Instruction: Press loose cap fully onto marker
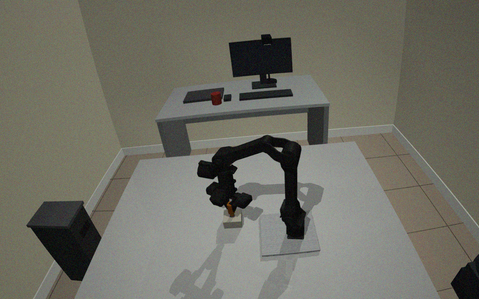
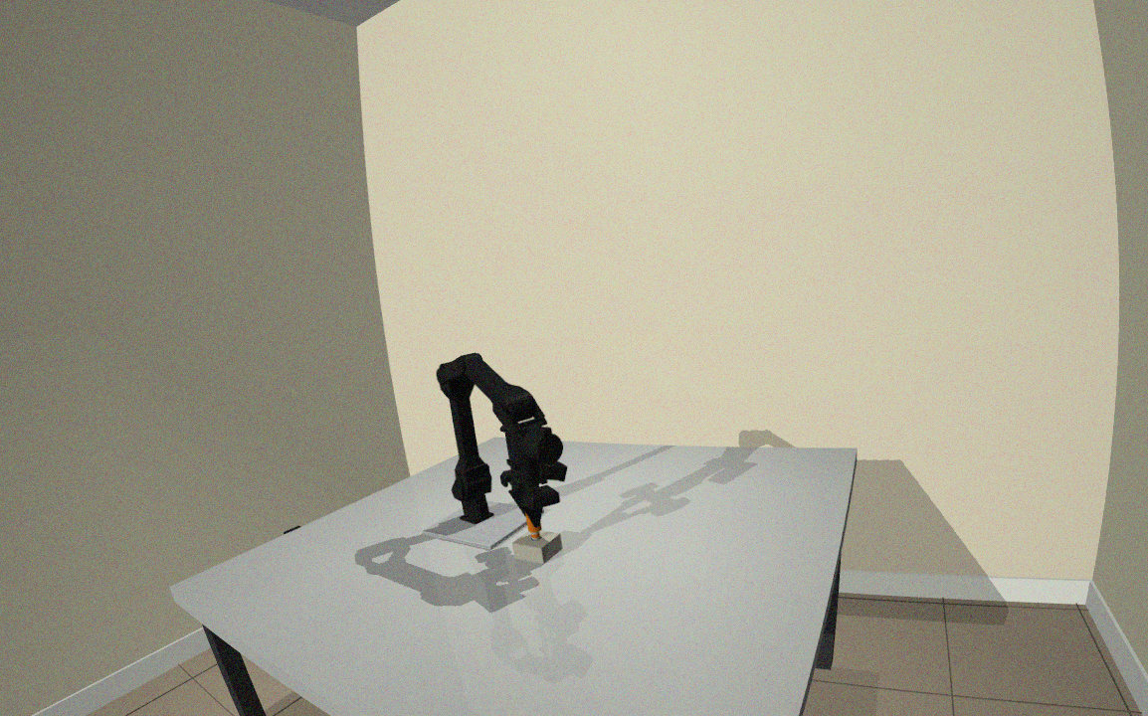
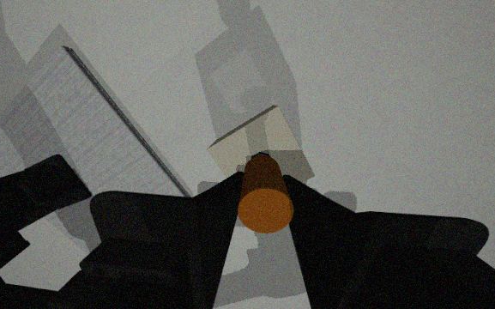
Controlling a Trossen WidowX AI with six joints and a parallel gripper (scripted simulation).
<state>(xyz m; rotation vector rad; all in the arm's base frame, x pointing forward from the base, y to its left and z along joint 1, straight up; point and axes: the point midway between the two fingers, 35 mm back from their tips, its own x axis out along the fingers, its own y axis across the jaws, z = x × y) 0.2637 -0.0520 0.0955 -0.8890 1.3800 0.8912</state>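
The orange cap lies 1 cm above my gripper tip.
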